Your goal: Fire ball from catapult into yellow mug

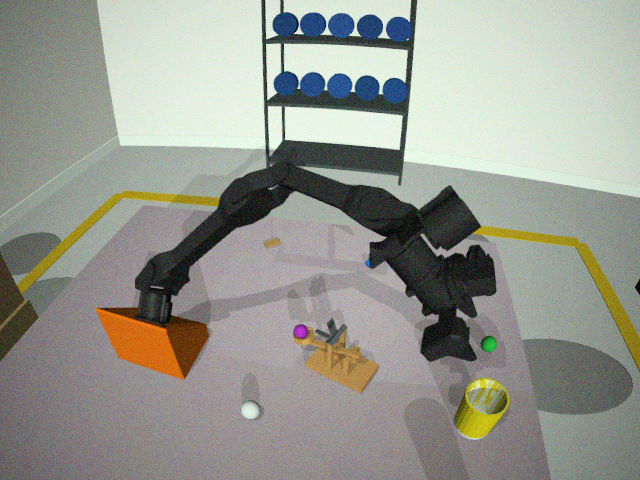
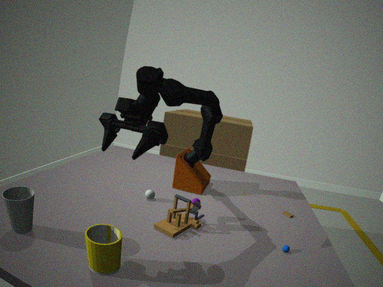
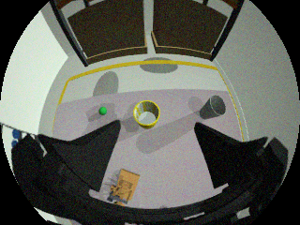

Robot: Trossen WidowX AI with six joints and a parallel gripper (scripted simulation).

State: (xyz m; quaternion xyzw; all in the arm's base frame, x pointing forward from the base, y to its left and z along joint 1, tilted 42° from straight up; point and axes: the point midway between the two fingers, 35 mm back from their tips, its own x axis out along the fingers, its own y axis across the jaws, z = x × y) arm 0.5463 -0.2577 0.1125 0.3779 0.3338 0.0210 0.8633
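The purple ball lies 290 mm behind my gripper tip, 220 mm below it and 200 mm to the left of it. Also, from my gripper tip: green ball 260 mm below, 210 mm to the left, 160 mm ahead; then wooden catapult 220 mm below, 220 mm behind, 180 mm to the left; then yellow mug 250 mm below, 80 mm ahead, 10 mm to the left.
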